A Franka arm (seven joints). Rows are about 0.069 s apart.
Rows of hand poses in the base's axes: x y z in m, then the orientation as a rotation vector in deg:
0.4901, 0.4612, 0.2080, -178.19, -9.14, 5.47
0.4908, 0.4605, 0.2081, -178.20, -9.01, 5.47
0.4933, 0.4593, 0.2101, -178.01, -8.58, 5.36
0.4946, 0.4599, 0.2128, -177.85, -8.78, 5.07
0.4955, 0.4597, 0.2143, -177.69, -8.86, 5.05
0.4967, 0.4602, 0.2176, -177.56, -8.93, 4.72
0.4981, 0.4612, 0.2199, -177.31, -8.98, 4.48
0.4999, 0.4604, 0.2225, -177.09, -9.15, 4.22
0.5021, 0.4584, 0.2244, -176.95, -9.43, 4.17
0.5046, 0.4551, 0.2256, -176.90, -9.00, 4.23
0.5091, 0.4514, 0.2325, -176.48, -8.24, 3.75
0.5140, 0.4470, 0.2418, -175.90, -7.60, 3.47
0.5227, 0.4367, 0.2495, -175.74, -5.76, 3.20
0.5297, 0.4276, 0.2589, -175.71, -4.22, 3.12
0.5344, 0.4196, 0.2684, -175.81, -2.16, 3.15
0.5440, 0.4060, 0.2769, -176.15, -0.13, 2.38
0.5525, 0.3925, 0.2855, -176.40, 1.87, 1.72
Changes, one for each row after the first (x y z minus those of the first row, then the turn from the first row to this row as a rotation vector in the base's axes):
0.0007, -0.0007, 0.0001, -0.01, 0.00, -0.08
0.0032, -0.0019, 0.0021, 0.20, -0.05, -0.36
0.0045, -0.0013, 0.0048, 0.37, -0.23, -0.23
0.0054, -0.0015, 0.0063, 0.53, -0.23, -0.18
0.0066, -0.0010, 0.0096, 0.68, -0.43, -0.14
0.0080, 0.0000, 0.0119, 0.94, -0.57, -0.11
0.0098, -0.0008, 0.0145, 1.17, -0.73, 0.00
0.0120, -0.0028, 0.0164, 1.30, -0.75, 0.18
0.0145, -0.0061, 0.0176, 1.36, -0.71, -0.10
0.0190, -0.0098, 0.0245, 1.83, -0.98, -0.59
0.0239, -0.0142, 0.0338, 2.44, -1.12, -1.01
0.0326, -0.0245, 0.0415, 2.65, -1.26, -2.22
0.0396, -0.0336, 0.0509, 2.69, -1.30, -3.22
0.0443, -0.0416, 0.0604, 2.59, -1.27, -4.56
0.0539, -0.0552, 0.0689, 2.26, -1.77, -5.88
0.0624, -0.0687, 0.0775, 1.99, -2.20, -7.18

